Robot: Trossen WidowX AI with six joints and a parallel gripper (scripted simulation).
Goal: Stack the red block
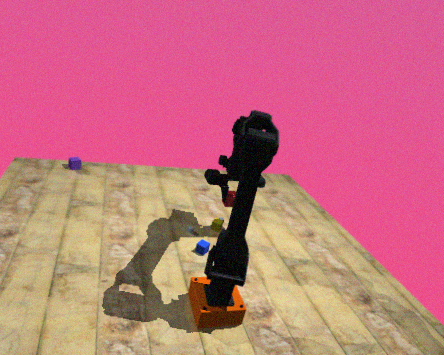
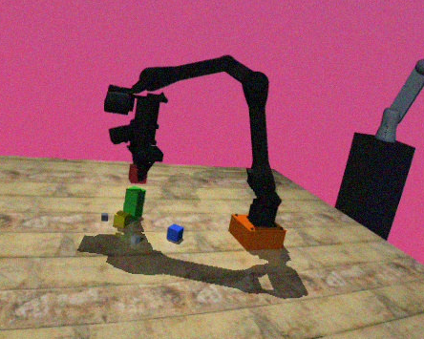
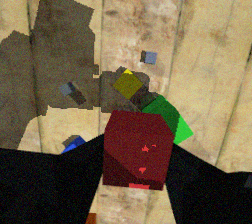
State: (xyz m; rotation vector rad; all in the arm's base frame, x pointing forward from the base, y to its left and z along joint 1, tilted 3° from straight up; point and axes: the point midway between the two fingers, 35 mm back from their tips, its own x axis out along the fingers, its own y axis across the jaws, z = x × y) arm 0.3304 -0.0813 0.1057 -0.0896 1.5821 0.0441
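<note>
The yellow block is 11 cm below my gripper tip, 3 cm ahead of it and 1 cm to the left of it. Round my gripper tip: small white cube: 12 cm below, 11 cm to the left, 1 cm ahead; then red block: 1 cm above; then blue block: 11 cm below, 10 cm behind, 8 cm to the left.
</note>
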